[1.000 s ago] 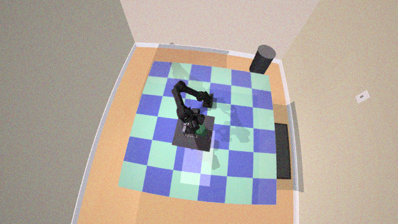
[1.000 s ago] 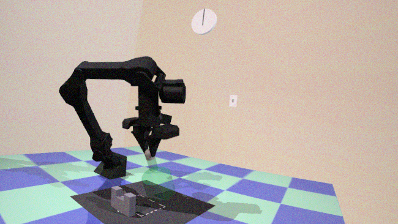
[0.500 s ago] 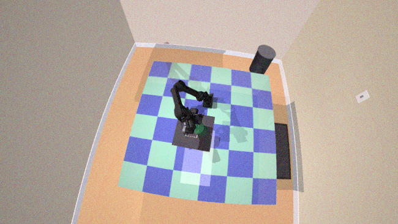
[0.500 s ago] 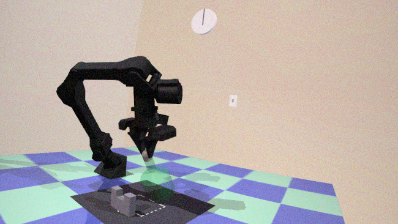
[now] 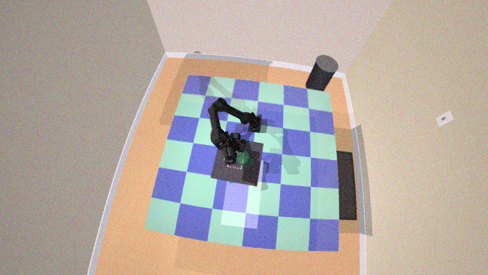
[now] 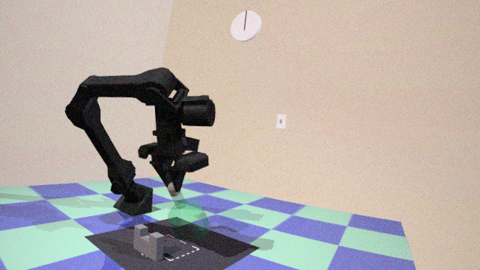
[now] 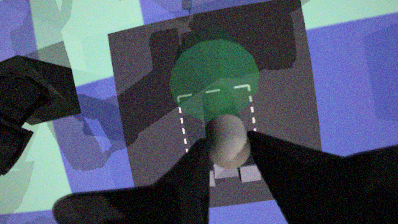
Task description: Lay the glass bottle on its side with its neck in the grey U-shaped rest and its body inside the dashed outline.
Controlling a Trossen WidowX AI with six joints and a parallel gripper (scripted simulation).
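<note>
The green glass bottle is 40 mm below my gripper tip and 30 mm to the left of it. Round my gripper tip: dark mat: 150 mm below, 10 mm to the left.
</note>
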